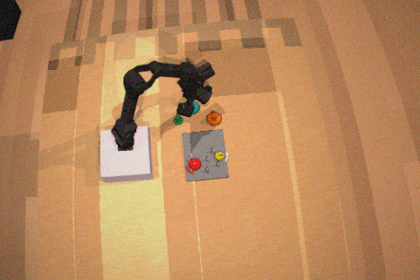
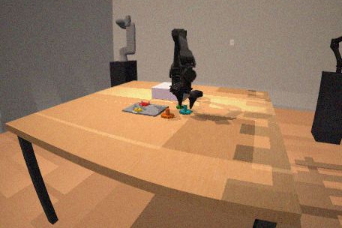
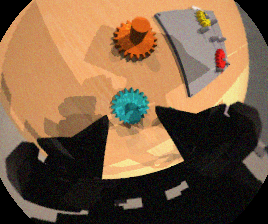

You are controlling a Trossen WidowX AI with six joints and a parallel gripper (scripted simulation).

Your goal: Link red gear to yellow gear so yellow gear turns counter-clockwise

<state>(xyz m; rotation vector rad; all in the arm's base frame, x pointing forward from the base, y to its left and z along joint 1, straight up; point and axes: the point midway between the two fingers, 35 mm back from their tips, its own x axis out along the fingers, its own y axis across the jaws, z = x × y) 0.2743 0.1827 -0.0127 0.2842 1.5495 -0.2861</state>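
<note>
My gripper tip is now 23 cm to the left of the yellow gear, 10 cm short of it and 1 cm above it. From my gripper tip the other things lie so: teal gear 1 cm below; then orange gear 9 cm ahead, 6 cm to the right, 1 cm below; then small green gear 6 cm to the right, 6 cm behind, 1 cm below.
</note>
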